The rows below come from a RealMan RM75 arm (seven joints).
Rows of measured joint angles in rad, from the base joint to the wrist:
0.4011, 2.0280, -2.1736, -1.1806, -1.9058, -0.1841, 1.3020
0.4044, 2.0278, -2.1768, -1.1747, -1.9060, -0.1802, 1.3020
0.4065, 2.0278, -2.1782, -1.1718, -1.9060, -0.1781, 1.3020
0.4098, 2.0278, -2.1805, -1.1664, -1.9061, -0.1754, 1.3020
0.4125, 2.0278, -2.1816, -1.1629, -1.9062, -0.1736, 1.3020
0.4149, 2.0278, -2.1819, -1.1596, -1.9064, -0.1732, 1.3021
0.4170, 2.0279, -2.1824, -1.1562, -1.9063, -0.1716, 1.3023
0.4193, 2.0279, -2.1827, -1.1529, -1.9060, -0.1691, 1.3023
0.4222, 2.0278, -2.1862, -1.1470, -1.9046, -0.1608, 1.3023
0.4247, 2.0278, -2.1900, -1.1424, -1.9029, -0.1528, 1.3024
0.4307, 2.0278, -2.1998, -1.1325, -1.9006, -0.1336, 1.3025
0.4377, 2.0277, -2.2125, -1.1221, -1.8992, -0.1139, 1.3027
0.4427, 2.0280, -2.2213, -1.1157, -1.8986, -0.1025, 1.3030
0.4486, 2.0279, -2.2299, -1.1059, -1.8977, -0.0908, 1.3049
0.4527, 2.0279, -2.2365, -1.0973, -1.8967, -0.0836, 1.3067
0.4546, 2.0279, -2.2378, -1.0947, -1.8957, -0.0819, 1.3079
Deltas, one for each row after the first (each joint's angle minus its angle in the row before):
0.0033, -0.0002, -0.0032, 0.0059, -0.0002, 0.0039, 0.0000
0.0021, 0.0000, -0.0014, 0.0029, 0.0000, 0.0021, 0.0000
0.0033, 0.0000, -0.0023, 0.0054, -0.0001, 0.0027, 0.0000
0.0027, 0.0000, -0.0011, 0.0035, -0.0001, 0.0018, 0.0000
0.0024, 0.0000, -0.0003, 0.0033, -0.0002, 0.0004, 0.0001
0.0021, 0.0001, -0.0005, 0.0034, 0.0001, 0.0016, 0.0002
0.0023, 0.0000, -0.0003, 0.0033, 0.0003, 0.0025, 0.0000
0.0029, -0.0001, -0.0035, 0.0059, 0.0014, 0.0083, 0.0000
0.0025, 0.0000, -0.0038, 0.0046, 0.0017, 0.0080, 0.0001
0.0060, 0.0000, -0.0098, 0.0099, 0.0023, 0.0192, 0.0001
0.0070, -0.0001, -0.0127, 0.0104, 0.0014, 0.0197, 0.0002
0.0050, 0.0003, -0.0088, 0.0064, 0.0006, 0.0114, 0.0003
0.0059, -0.0001, -0.0086, 0.0098, 0.0009, 0.0117, 0.0019
0.0041, 0.0000, -0.0066, 0.0086, 0.0010, 0.0072, 0.0018
0.0019, 0.0000, -0.0013, 0.0026, 0.0010, 0.0017, 0.0012

